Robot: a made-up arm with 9 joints. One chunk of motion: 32 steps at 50 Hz.
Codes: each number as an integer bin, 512 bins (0 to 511) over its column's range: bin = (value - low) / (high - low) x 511, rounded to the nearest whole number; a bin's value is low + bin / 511 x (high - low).
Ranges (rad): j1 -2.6..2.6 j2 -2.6..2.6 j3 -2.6..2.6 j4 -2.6..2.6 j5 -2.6..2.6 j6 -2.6..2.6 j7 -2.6..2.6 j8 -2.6..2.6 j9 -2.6..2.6
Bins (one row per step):
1: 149 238 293 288 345 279 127 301 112
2: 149 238 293 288 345 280 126 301 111
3: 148 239 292 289 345 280 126 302 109
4: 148 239 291 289 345 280 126 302 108
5: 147 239 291 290 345 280 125 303 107
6: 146 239 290 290 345 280 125 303 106
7: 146 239 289 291 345 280 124 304 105
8: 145 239 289 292 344 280 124 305 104
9: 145 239 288 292 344 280 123 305 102
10: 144 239 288 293 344 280 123 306 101
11: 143 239 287 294 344 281 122 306 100
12: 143 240 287 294 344 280 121 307 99
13: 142 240 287 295 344 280 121 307 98
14: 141 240 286 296 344 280 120 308 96
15: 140 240 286 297 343 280 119 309 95
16: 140 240 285 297 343 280 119 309 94
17: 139 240 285 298 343 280 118 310 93
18: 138 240 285 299 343 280 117 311 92
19: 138 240 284 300 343 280 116 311 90
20: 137 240 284 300 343 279 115 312 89
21: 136 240 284 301 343 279 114 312 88
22: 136 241 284 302 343 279 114 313 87
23: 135 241 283 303 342 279 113 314 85
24: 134 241 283 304 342 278 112 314 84
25: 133 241 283 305 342 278 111 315 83
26: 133 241 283 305 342 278 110 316 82
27: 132 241 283 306 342 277 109 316 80
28: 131 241 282 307 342 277 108 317 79
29: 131 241 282 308 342 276 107 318 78
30: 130 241 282 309 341 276 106 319 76
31: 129 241 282 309 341 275 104 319 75
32: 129 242 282 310 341 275 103 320 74
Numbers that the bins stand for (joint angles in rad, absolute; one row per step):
1: -1.0838 -0.1781 0.3816 0.3307 0.9108 0.2391 -1.3076 0.4630 -1.4603
2: -1.0838 -0.1781 0.3816 0.3307 0.9108 0.2493 -1.3178 0.4630 -1.4705
3: -1.0939 -0.1679 0.3714 0.3409 0.9108 0.2493 -1.3178 0.4732 -1.4908
4: -1.0939 -0.1679 0.3613 0.3409 0.9108 0.2493 -1.3178 0.4732 -1.5010
5: -1.1041 -0.1679 0.3613 0.3511 0.9108 0.2493 -1.3280 0.4834 -1.5112
6: -1.1143 -0.1679 0.3511 0.3511 0.9108 0.2493 -1.3280 0.4834 -1.5213
7: -1.1143 -0.1679 0.3409 0.3613 0.9108 0.2493 -1.3382 0.4935 -1.5315
8: -1.1245 -0.1679 0.3409 0.3714 0.9006 0.2493 -1.3382 0.5037 -1.5417
9: -1.1245 -0.1679 0.3307 0.3714 0.9006 0.2493 -1.3483 0.5037 -1.5620
10: -1.1346 -0.1679 0.3307 0.3816 0.9006 0.2493 -1.3483 0.5139 -1.5722
11: -1.1448 -0.1679 0.3205 0.3918 0.9006 0.2595 -1.3585 0.5139 -1.5824
12: -1.1448 -0.1577 0.3205 0.3918 0.9006 0.2493 -1.3687 0.5241 -1.5926
13: -1.1550 -0.1577 0.3205 0.4020 0.9006 0.2493 -1.3687 0.5241 -1.6027
14: -1.1652 -0.1577 0.3104 0.4121 0.9006 0.2493 -1.3789 0.5342 -1.6231
15: -1.1753 -0.1577 0.3104 0.4223 0.8904 0.2493 -1.3890 0.5444 -1.6333
16: -1.1753 -0.1577 0.3002 0.4223 0.8904 0.2493 -1.3890 0.5444 -1.6434
17: -1.1855 -0.1577 0.3002 0.4325 0.8904 0.2493 -1.3992 0.5546 -1.6536
18: -1.1957 -0.1577 0.3002 0.4427 0.8904 0.2493 -1.4094 0.5648 -1.6638
19: -1.1957 -0.1577 0.2900 0.4528 0.8904 0.2493 -1.4196 0.5648 -1.6841
20: -1.2059 -0.1577 0.2900 0.4528 0.8904 0.2391 -1.4297 0.5750 -1.6943
21: -1.2160 -0.1577 0.2900 0.4630 0.8904 0.2391 -1.4399 0.5750 -1.7045
22: -1.2160 -0.1476 0.2900 0.4732 0.8904 0.2391 -1.4399 0.5851 -1.7147
23: -1.2262 -0.1476 0.2798 0.4834 0.8802 0.2391 -1.4501 0.5953 -1.7350
24: -1.2364 -0.1476 0.2798 0.4935 0.8802 0.2290 -1.4603 0.5953 -1.7452
25: -1.2466 -0.1476 0.2798 0.5037 0.8802 0.2290 -1.4705 0.6055 -1.7554
26: -1.2466 -0.1476 0.2798 0.5037 0.8802 0.2290 -1.4806 0.6157 -1.7656
27: -1.2568 -0.1476 0.2798 0.5139 0.8802 0.2188 -1.4908 0.6157 -1.7859
28: -1.2669 -0.1476 0.2697 0.5241 0.8802 0.2188 -1.5010 0.6258 -1.7961
29: -1.2669 -0.1476 0.2697 0.5342 0.8802 0.2086 -1.5112 0.6360 -1.8063
30: -1.2771 -0.1476 0.2697 0.5444 0.8701 0.2086 -1.5213 0.6462 -1.8266
31: -1.2873 -0.1476 0.2697 0.5444 0.8701 0.1984 -1.5417 0.6462 -1.8368
32: -1.2873 -0.1374 0.2697 0.5546 0.8701 0.1984 -1.5519 0.6564 -1.8470

